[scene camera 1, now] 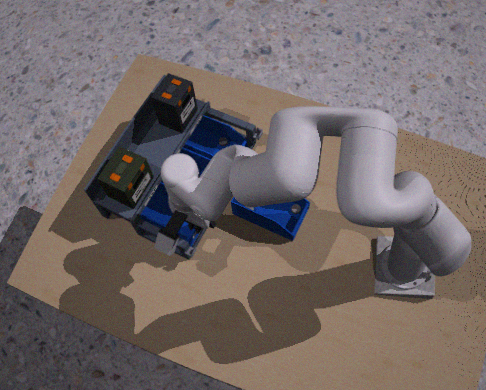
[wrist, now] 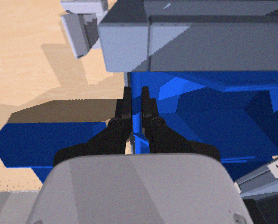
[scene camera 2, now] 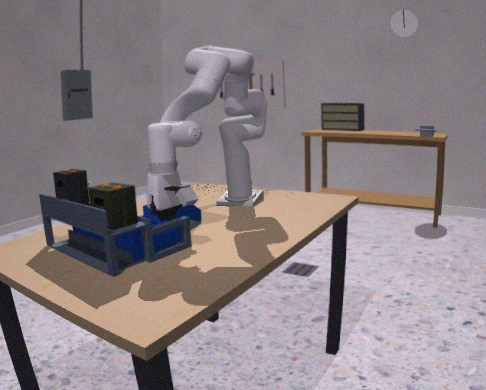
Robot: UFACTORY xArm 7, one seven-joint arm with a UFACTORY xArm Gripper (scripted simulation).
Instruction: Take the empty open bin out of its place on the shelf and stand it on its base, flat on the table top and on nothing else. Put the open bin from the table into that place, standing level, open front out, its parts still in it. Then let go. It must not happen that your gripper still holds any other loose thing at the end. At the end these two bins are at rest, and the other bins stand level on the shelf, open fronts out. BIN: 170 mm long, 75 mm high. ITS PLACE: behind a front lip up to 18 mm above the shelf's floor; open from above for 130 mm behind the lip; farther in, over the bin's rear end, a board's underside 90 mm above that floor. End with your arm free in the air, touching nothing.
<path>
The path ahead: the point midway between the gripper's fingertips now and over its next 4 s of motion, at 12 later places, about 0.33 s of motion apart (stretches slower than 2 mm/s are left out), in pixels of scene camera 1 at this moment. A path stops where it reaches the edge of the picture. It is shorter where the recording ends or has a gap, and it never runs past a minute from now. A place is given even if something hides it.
My gripper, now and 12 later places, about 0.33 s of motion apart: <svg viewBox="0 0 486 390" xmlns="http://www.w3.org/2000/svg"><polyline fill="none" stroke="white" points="197,226 197,225 197,225 199,226 203,228 210,231 218,236 227,239 237,244 245,248 251,250 252,251 253,251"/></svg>
</path>
